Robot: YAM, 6 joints.
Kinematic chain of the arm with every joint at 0, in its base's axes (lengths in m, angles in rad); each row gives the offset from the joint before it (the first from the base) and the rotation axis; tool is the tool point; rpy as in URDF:
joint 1: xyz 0 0 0.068 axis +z
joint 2: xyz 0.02 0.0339 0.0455 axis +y
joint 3: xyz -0.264 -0.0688 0 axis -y
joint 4: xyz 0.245 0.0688 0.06 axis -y
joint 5: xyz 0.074 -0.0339 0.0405 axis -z
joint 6: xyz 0.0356 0 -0.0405 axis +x
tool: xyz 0 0 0 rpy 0 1.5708 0
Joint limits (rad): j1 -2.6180..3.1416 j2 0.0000..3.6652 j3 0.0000..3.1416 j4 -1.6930..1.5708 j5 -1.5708..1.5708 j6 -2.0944..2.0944
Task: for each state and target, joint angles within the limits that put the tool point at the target. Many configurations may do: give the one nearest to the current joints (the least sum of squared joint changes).
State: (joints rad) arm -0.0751 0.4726 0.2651 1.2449 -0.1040 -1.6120
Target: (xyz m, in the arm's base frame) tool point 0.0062 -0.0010 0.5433
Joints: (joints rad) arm -0.0956 0.6706 1.0985 1.1878 0.0113 -1.6120
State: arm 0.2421 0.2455 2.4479 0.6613 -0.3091 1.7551
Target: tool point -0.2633 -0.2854 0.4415
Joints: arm 0.8539 0.0076 1.6616 0.5520 -0.3132 1.7551
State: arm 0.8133 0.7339 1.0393 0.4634 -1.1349 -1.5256
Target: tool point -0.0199 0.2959 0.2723
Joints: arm 1.5301 1.3745 0.7997 0.3811 -1.1119 -1.5256
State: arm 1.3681 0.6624 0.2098 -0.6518 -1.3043 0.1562
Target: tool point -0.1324 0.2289 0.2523
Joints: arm 1.9682 1.3257 0.8617 -0.3288 -1.2244 0.1562
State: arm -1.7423 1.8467 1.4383 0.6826 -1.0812 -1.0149
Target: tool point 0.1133 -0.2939 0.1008
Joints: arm -1.3070 1.8878 0.6795 0.5217 -1.1687 -1.0149
